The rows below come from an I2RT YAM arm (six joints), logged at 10 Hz.
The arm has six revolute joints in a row. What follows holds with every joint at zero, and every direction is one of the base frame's.
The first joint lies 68 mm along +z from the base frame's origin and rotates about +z.
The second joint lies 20 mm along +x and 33.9 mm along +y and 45.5 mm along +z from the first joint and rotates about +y.
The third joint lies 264 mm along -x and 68.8 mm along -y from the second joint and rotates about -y.
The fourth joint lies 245 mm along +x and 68.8 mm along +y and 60 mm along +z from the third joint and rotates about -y.
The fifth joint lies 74 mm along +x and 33.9 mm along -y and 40.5 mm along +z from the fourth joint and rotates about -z.
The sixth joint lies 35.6 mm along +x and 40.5 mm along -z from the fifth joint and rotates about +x.
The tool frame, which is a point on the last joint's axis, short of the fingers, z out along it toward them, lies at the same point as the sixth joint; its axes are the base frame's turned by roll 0, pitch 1.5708 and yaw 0 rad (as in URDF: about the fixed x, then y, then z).
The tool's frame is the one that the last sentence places.
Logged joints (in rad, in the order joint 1, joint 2, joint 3, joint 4, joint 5, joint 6), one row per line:
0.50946, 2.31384, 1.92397, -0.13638, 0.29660, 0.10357
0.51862, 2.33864, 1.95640, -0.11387, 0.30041, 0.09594
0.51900, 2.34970, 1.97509, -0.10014, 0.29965, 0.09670
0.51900, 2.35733, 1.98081, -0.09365, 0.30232, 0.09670
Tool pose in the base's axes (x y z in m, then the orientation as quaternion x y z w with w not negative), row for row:
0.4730, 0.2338, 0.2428, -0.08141, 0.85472, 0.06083, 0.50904
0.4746, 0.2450, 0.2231, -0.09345, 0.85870, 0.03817, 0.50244
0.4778, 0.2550, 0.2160, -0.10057, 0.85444, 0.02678, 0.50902
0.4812, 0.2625, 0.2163, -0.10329, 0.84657, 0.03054, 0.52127
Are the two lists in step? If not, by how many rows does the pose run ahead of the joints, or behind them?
The pose runs 2 rows behind the joints: the pose in row i belongs to the joints in row i - 2.
